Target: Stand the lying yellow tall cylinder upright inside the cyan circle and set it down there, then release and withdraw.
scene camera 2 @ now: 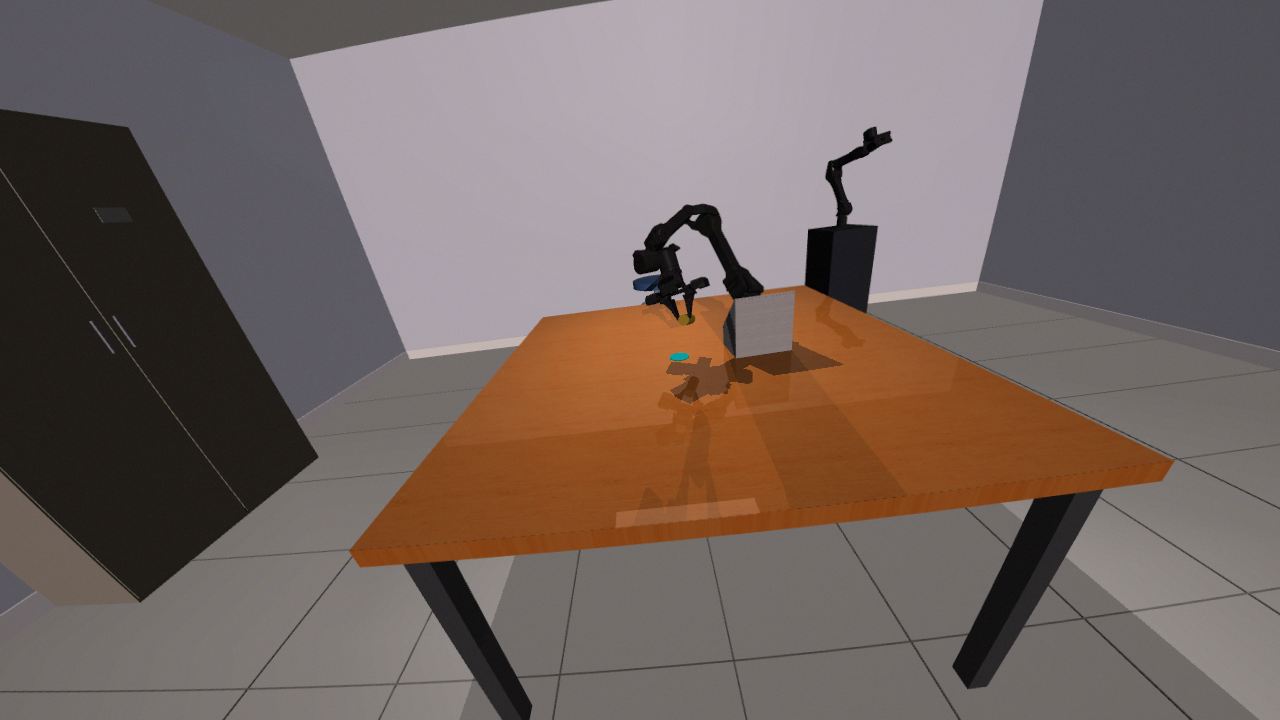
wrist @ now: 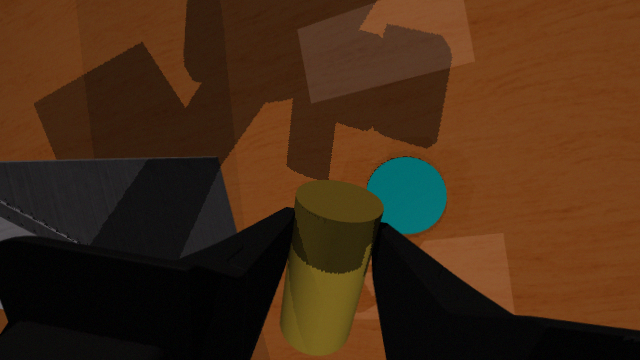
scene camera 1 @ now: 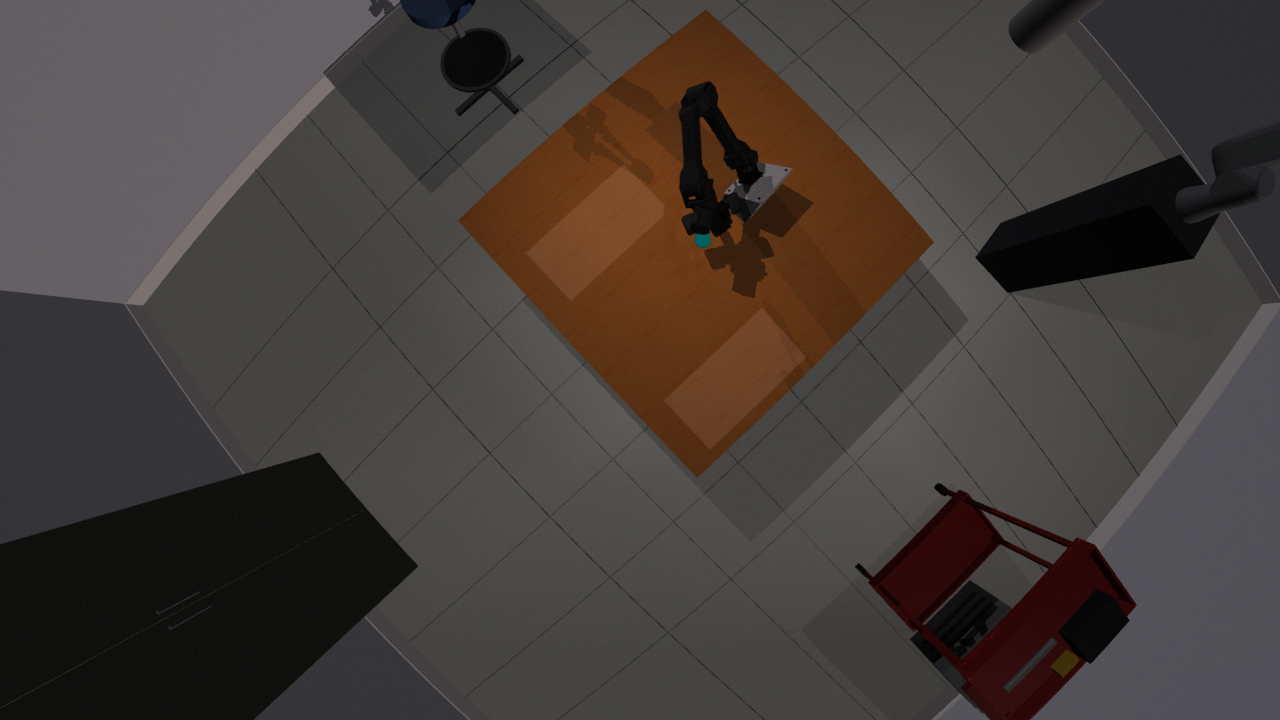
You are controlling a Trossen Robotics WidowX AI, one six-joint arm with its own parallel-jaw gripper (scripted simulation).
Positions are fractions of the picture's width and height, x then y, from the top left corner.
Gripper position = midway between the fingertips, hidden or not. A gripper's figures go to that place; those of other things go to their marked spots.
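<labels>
A yellow tall cylinder (wrist: 0.53,0.62) is 0.09 m from the lens. My gripper (wrist: 0.52,0.63), I see, is 0.11 m from the lens.
</labels>
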